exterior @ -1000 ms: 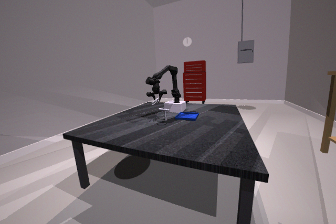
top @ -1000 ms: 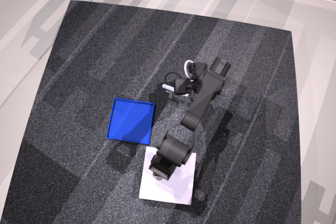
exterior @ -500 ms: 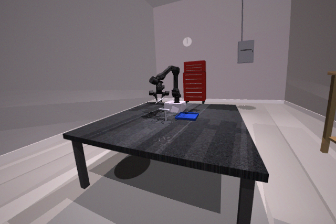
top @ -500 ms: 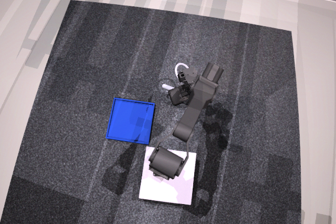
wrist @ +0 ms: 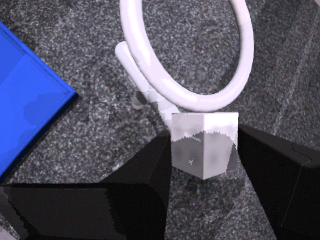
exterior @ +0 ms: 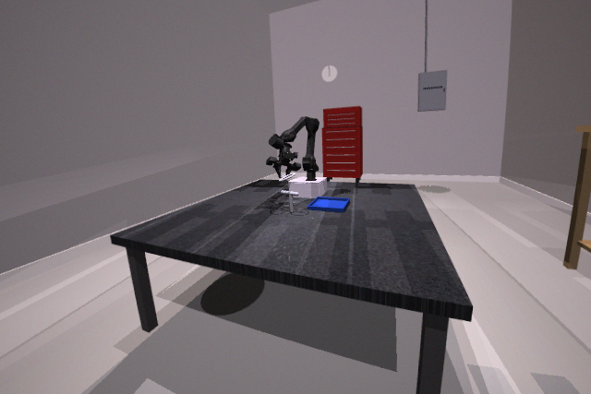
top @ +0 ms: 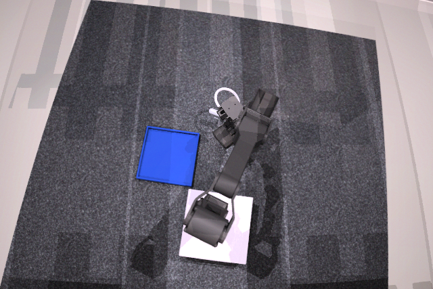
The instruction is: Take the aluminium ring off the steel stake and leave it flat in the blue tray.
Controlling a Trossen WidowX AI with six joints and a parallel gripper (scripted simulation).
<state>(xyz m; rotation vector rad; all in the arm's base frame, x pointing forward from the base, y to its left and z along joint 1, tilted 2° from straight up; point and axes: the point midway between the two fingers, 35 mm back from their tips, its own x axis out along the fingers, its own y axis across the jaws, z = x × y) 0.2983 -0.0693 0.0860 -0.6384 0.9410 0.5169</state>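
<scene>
My gripper tip is now 30 mm short of the aluminium ring, 30 mm to the right of it and 10 mm below it. Also, from my gripper tip: blue tray (110 mm behind, 220 mm to the left, 160 mm below).
</scene>
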